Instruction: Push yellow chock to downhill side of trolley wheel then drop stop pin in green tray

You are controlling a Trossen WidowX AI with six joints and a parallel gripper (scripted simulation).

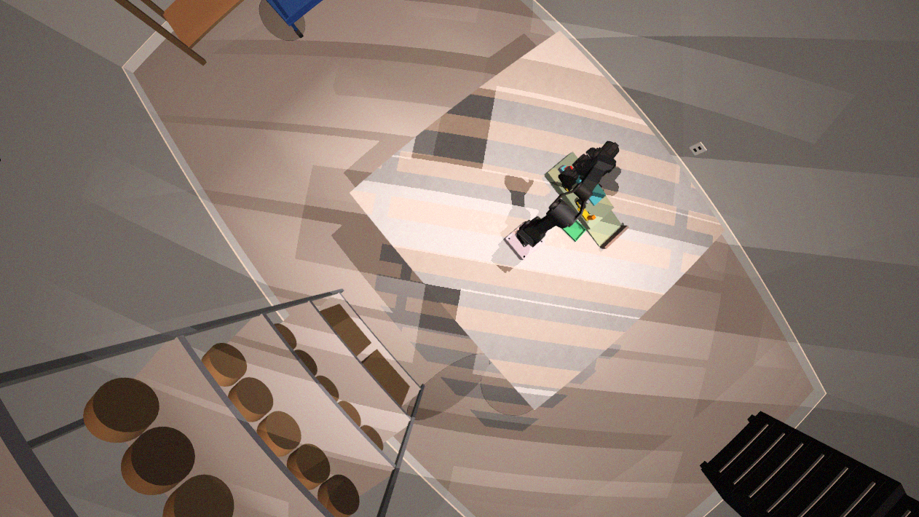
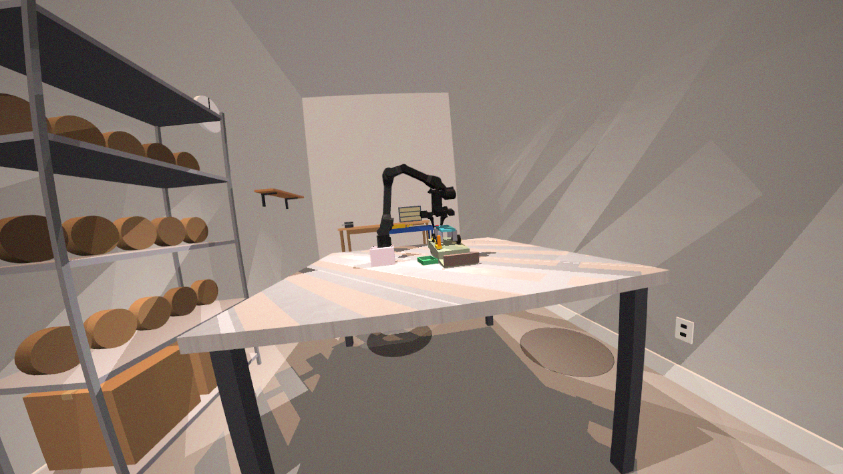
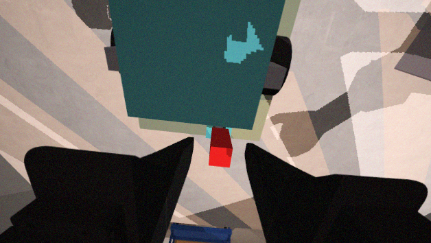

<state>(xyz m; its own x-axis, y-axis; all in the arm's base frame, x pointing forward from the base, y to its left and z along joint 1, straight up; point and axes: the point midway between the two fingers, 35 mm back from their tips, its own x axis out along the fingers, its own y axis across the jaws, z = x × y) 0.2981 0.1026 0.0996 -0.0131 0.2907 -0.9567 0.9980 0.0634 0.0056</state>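
Now: gripper tip 10 mm to the right of the stop pin and 20 mm above it. Also, from my gripper tip: yellow chock (30 mm behind, 190 mm to the right, 70 mm below); green tray (90 mm behind, 200 mm to the right, 160 mm below); trolley (30 mm ahead, 100 mm to the right, 40 mm below).
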